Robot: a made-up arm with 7 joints.
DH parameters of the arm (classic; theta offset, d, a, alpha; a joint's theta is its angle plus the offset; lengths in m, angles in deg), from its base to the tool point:
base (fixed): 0 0.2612 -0.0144 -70
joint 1: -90 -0.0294 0.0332 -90
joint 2: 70 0.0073 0.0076 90
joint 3: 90 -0.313 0.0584 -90
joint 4: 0 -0.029 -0.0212 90
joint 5: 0 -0.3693 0.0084 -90
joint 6: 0 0.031 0.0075 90
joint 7: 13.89 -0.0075 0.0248 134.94
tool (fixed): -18.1 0.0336 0 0
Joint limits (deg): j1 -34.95..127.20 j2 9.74..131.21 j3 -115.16..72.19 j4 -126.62..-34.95 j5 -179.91..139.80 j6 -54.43..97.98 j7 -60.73..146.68
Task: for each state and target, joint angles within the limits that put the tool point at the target. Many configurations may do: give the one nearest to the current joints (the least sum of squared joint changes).
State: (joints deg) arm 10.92 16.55 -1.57 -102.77 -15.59 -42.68 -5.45
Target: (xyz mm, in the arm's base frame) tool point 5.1 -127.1 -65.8
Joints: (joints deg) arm 54.31 44.59 -42.05 -126.34 -20.84 -52.15 -3.54
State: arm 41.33 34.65 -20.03 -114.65 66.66 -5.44 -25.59
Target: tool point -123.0 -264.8 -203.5
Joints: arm 61.61 22.88 -57.93 -96.96 67.18 -1.02 -28.17
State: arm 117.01 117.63 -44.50 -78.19 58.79 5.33 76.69
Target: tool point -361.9 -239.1 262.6
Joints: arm 127.20 66.30 -75.20 -126.35 53.47 6.97 72.97
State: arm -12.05 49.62 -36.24 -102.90 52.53 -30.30 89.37
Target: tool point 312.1 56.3 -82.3
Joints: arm 5.92 63.15 -41.43 -109.15 50.94 -34.22 87.12
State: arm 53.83 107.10 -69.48 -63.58 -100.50 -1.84 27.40
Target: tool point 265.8 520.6 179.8
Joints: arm 26.93 128.98 -27.51 -74.13 -97.03 2.11 27.81
